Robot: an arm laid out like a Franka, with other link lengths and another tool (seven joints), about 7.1 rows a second.
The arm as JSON. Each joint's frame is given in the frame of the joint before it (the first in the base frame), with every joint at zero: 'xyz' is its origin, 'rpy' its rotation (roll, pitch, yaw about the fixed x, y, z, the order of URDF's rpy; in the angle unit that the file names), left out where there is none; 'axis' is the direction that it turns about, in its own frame. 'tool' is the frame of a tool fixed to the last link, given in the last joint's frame.
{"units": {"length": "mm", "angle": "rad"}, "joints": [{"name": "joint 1", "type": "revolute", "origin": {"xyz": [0.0, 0.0, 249.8]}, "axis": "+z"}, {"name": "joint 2", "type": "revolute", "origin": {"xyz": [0.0, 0.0, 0.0], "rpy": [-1.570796, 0.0, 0.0]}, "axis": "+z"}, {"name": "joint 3", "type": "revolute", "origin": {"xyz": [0.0, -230.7, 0.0], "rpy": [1.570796, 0.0, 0.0]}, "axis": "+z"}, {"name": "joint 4", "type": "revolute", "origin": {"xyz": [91.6, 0.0, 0.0], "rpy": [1.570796, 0.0, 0.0]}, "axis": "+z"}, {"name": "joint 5", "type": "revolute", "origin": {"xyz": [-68.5, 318.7, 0.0], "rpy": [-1.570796, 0.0, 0.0]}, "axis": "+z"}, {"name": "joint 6", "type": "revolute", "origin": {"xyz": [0.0, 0.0, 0.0], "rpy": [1.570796, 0.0, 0.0]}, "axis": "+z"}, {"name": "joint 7", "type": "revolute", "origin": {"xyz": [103.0, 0.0, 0.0], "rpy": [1.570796, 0.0, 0.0]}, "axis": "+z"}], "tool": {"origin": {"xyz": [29.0, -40.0, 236.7], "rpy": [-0.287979, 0.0, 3.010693]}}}
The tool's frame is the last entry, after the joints.
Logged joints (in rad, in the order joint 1, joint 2, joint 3, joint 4, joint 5, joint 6, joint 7), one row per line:
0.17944, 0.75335, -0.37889, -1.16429, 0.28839, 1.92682, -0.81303
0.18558, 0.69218, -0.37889, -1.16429, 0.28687, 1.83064, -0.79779
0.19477, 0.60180, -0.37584, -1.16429, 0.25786, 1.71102, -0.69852
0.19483, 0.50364, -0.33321, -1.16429, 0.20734, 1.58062, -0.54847
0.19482, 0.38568, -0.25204, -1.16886, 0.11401, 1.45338, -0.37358
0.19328, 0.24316, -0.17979, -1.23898, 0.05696, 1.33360, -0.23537
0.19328, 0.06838, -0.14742, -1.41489, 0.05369, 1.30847, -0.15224
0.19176, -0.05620, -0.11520, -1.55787, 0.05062, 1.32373, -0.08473
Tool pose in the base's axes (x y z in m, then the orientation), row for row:
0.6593, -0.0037, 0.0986, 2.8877, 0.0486, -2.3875
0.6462, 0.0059, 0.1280, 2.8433, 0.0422, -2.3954
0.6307, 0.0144, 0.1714, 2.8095, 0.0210, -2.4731
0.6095, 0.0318, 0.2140, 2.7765, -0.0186, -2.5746
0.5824, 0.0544, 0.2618, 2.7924, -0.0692, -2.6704
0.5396, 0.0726, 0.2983, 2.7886, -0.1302, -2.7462
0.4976, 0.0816, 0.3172, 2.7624, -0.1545, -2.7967
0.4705, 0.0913, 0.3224, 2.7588, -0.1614, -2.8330
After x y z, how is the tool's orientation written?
As angles about the fixed x, y, z axes (roll, pitch, yaw), in radians.
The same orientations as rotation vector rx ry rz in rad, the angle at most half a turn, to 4 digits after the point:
1.1385, -2.8493, -0.3916
1.1168, -2.8266, -0.4486
0.9936, -2.8450, -0.4875
0.8279, -2.8599, -0.5199
0.6722, -2.8775, -0.4829
0.5381, -2.8587, -0.4714
0.4525, -2.8474, -0.5067
0.3981, -2.8531, -0.5157

